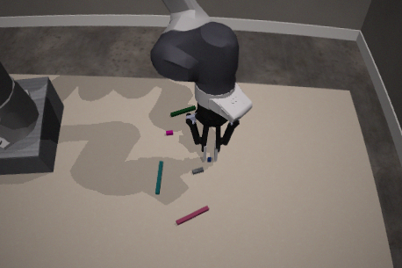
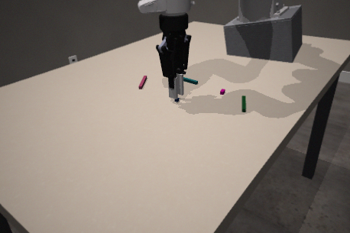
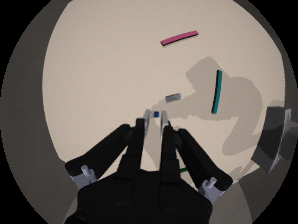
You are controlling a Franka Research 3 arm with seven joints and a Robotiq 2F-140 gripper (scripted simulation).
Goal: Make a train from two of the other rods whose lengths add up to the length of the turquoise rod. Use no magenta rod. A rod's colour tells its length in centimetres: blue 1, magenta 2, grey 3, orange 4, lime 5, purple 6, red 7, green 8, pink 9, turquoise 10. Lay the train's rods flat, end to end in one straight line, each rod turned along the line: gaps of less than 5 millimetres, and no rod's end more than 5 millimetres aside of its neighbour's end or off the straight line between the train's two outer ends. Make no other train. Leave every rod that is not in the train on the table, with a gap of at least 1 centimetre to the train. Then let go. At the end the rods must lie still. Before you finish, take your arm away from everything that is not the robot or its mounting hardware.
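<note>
Right now my hand is 50 mm above the blue rod. The rest, counted from my hand: turquoise rod (130 mm behind, 80 mm to the right, 50 mm below); then magenta rod (130 mm behind, 80 mm to the left, 50 mm below); then grey rod (30 mm behind, 40 mm to the right, 50 mm below).
</note>
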